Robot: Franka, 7 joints.
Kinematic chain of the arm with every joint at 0, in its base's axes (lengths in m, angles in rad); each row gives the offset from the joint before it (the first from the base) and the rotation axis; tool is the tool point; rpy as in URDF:
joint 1: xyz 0 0 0.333 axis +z
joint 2: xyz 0 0 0 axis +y
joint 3: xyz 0 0 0.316 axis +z
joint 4: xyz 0.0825 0 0 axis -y
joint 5: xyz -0.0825 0 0.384 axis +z
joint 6: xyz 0 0 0 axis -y
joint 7: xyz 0.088 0 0 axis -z
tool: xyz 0 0 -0.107 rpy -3.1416 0 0
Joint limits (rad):
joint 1: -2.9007..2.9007
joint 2: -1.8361..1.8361
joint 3: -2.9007..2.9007
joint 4: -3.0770..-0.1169
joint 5: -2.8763..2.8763
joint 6: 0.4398..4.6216
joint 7: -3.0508..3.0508
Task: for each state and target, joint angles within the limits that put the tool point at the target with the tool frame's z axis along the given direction. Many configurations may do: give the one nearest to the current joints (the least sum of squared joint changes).
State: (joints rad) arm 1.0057 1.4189 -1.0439 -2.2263 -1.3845 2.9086 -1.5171
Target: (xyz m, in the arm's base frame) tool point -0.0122 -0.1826 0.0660 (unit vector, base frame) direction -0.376 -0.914 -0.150
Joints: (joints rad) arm 0.8604 1.5326 -0.6307 -2.8919 -1.7529 2.9533 -1.5171
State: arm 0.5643 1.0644 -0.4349 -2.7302 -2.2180 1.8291 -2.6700
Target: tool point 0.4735 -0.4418 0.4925 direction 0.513 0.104 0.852
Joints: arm 0.2997 1.0888 -1.4341 -1.8899 -2.5731 1.2806 -2.6700
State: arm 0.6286 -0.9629 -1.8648 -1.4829 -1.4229 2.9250 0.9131
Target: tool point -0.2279 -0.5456 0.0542 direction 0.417 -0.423 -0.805
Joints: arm 0.1200 -1.4194 -2.1835 -1.8992 -1.0481 2.7436 0.9131
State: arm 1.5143 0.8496 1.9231 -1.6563 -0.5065 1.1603 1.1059
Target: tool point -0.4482 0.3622 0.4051 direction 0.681 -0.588 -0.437
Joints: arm 1.6717 1.1649 1.4649 -1.2059 -0.3884 0.5811 1.1059
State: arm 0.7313 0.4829 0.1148 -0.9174 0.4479 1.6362 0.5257
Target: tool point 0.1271 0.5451 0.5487 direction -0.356 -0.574 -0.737
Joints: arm 1.0249 0.3274 0.3301 -1.2791 0.1758 0.8942 0.5257
